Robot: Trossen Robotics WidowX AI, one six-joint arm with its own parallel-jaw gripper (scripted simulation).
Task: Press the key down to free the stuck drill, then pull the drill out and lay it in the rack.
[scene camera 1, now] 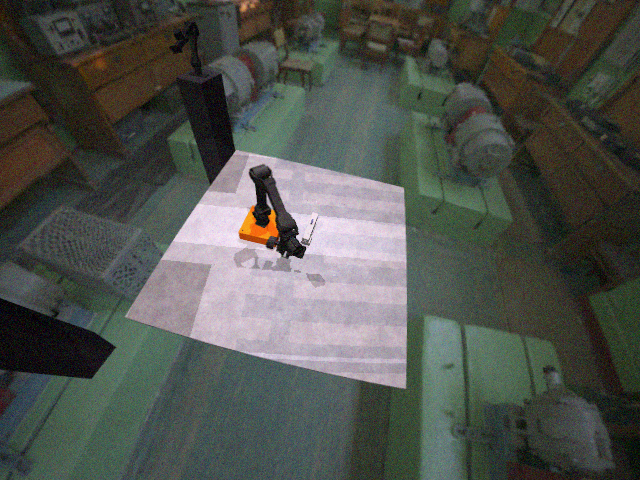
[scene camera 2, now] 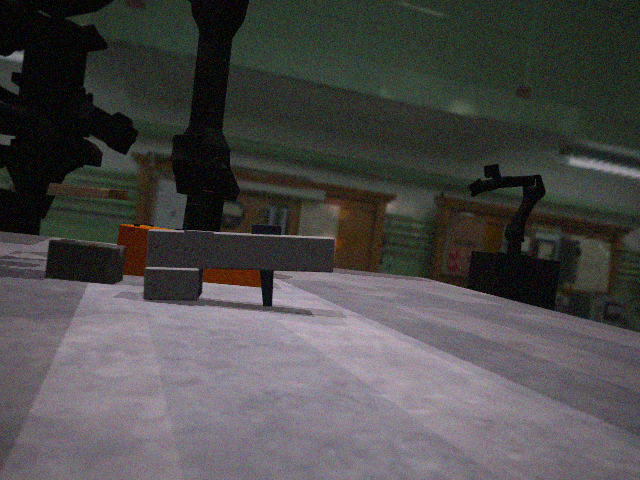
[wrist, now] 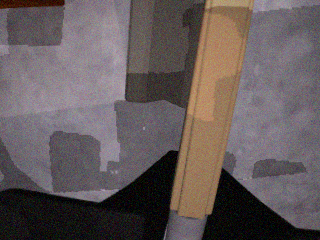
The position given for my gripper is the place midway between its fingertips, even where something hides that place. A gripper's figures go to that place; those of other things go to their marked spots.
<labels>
My gripper (scene camera 2: pixel 35 218): 0.57 m from the lens. A tan drill (scene camera 2: pixel 54 189): 0.56 m from the lens. A grey rack (scene camera 2: pixel 74 260) is 0.55 m from the lens.
</labels>
